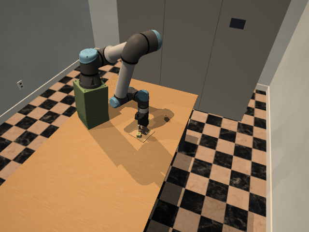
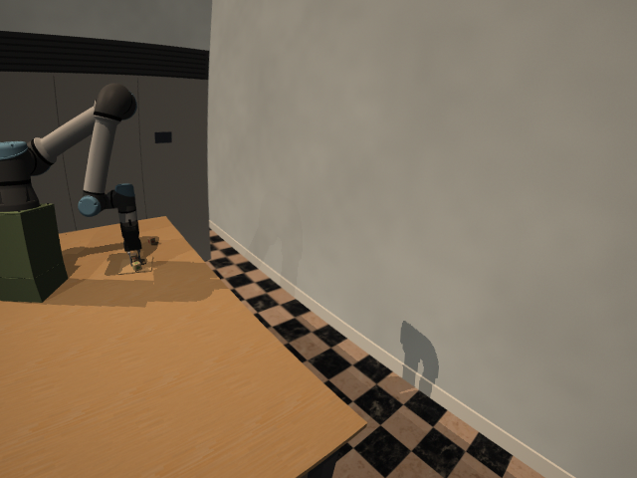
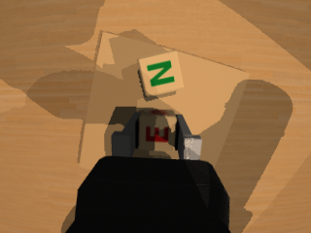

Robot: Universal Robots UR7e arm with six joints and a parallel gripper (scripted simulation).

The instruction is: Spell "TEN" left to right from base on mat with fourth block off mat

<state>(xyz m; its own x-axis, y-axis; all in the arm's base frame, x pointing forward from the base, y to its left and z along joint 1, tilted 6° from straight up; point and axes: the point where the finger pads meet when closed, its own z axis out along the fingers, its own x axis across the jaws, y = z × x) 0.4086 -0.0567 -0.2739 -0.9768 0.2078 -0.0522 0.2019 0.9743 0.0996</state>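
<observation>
My hand is 2 cm above the mat.
</observation>
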